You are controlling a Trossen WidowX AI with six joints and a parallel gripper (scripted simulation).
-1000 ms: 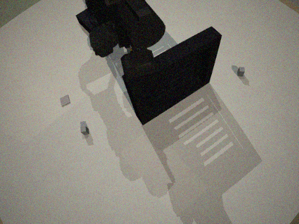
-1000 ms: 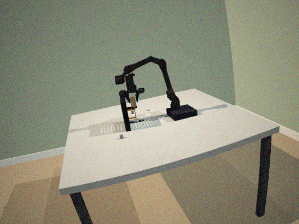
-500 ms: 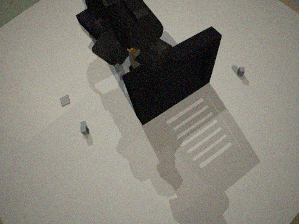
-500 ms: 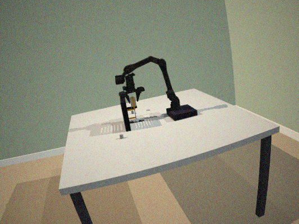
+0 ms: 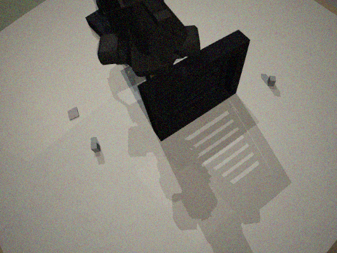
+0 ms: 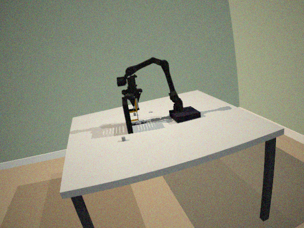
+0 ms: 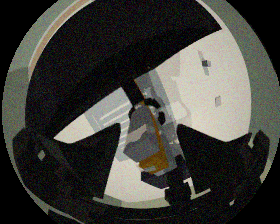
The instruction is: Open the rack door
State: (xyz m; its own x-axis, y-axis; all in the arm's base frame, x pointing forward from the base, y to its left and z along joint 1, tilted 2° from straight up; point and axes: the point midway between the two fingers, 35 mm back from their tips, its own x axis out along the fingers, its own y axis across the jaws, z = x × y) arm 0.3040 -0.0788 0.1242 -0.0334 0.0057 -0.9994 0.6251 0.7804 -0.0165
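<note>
The handle is 3 cm below my gripper tip and 1 cm to the left of it.
</note>
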